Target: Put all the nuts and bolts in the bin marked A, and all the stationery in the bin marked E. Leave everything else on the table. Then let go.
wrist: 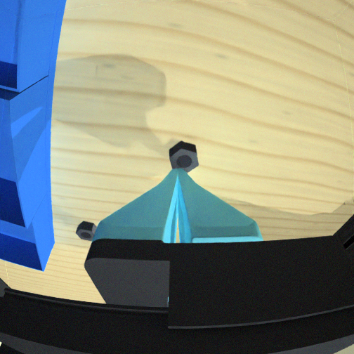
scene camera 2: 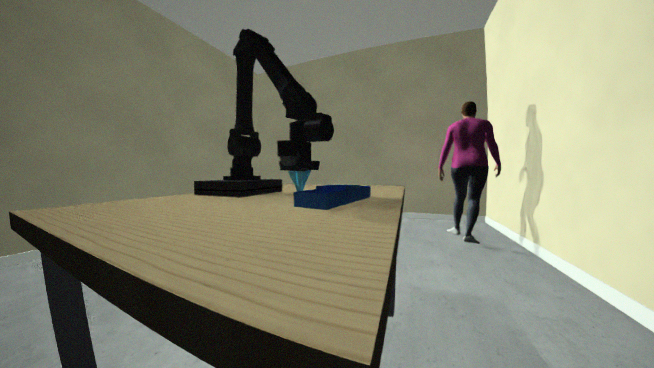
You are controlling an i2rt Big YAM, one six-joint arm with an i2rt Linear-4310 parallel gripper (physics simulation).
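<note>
A dark grey hex nut lies on the table right at the fingertips in the wrist view. A second dark hex nut lies lower left, beside the left finger. My gripper is shut, its teal fingertips meeting with no object visible between them, low over the table. The tips overlap the near edge of the first nut in the wrist view. The blue divided bin unit stands to the left in the wrist view; its letter labels do not show. No stationery shows.
The wooden table carries the arm's black base. The blue bin's raised wall is left of the fingers in the wrist view. A person in a pink top is on the floor beyond the table's right edge.
</note>
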